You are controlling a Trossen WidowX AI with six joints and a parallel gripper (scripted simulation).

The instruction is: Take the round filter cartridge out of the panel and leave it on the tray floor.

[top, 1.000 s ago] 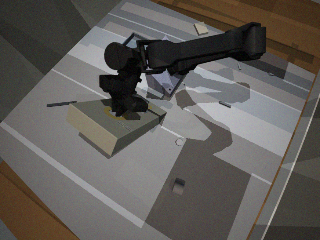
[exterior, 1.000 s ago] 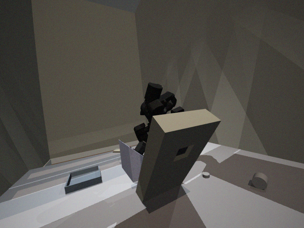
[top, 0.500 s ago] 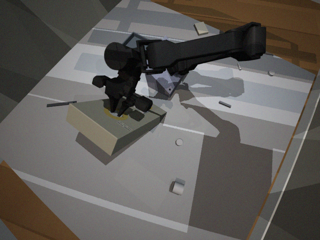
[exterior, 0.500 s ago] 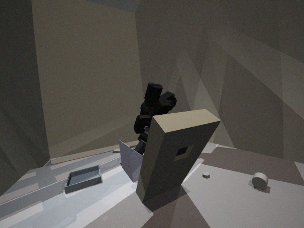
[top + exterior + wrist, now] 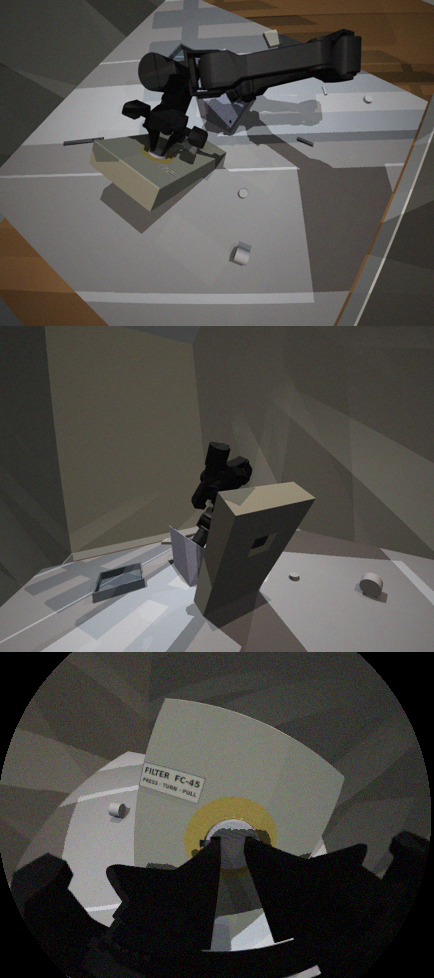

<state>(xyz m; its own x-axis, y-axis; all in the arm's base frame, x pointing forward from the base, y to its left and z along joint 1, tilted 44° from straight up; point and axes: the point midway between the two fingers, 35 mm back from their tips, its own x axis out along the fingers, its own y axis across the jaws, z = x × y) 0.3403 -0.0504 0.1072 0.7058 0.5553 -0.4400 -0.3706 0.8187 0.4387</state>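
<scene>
Right now the service panel is 8 cm below my gripper tip and 4 cm behind it. Also, from my gripper tip: round grey filter cartridge 1 cm below, 1 cm ahead; dark tray 37 cm behind, 33 cm to the right, 23 cm below; cream block 73 cm behind, 23 cm below, 12 cm to the right.
</scene>
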